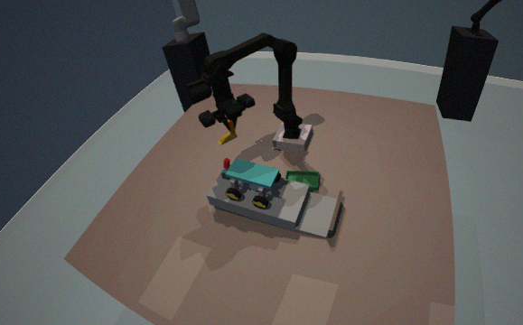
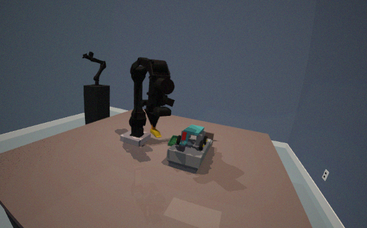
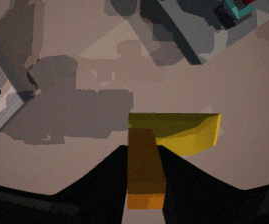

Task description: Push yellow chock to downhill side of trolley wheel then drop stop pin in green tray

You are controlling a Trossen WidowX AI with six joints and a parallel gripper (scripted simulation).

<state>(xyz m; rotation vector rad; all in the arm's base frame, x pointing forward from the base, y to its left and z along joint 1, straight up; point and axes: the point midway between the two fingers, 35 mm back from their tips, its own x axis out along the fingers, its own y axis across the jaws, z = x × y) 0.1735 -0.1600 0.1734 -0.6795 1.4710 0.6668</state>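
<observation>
Right now the yellow chock is 20 mm ahead of my gripper tip, 10 mm to the right of it and 10 mm below it. The rest, counted from my gripper tip: green tray: 50 mm ahead, 240 mm to the left, 180 mm below; then teal trolley: 160 mm ahead, 120 mm to the left, 70 mm below; then red-headed stop pin: 130 mm ahead, 20 mm to the left, 50 mm below.
</observation>
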